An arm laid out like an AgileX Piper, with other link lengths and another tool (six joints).
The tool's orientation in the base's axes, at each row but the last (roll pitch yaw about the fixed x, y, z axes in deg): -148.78 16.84 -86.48; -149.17 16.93 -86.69; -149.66 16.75 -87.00; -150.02 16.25 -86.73; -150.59 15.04 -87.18; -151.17 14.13 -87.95; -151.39 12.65 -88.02; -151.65 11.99 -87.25; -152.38 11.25 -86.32
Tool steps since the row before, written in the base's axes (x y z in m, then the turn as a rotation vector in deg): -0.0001 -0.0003 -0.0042 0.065 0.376 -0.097; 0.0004 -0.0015 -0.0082 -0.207 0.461 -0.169; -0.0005 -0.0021 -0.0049 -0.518 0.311 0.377; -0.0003 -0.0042 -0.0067 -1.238 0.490 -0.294; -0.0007 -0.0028 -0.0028 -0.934 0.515 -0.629; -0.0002 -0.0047 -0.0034 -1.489 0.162 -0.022; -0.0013 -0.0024 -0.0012 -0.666 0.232 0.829; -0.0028 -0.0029 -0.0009 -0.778 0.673 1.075; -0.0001 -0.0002 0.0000 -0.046 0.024 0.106
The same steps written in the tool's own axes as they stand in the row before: 0.0015 0.0021 0.0033 -0.327 0.029 0.217; 0.0038 0.0035 0.0065 -0.403 0.308 0.165; 0.0034 0.0026 0.0032 -0.432 0.299 -0.481; 0.0059 0.0031 0.0043 -0.455 1.266 -0.223; 0.0034 0.0017 0.0013 -0.378 1.160 0.210; 0.0054 0.0014 0.0017 -0.203 1.334 -0.650; 0.0026 0.0015 -0.0001 -0.430 0.217 -0.976; 0.0029 0.0027 -0.0011 -0.917 0.226 -1.149; 0.0002 0.0001 -0.0001 -0.047 -0.006 -0.108
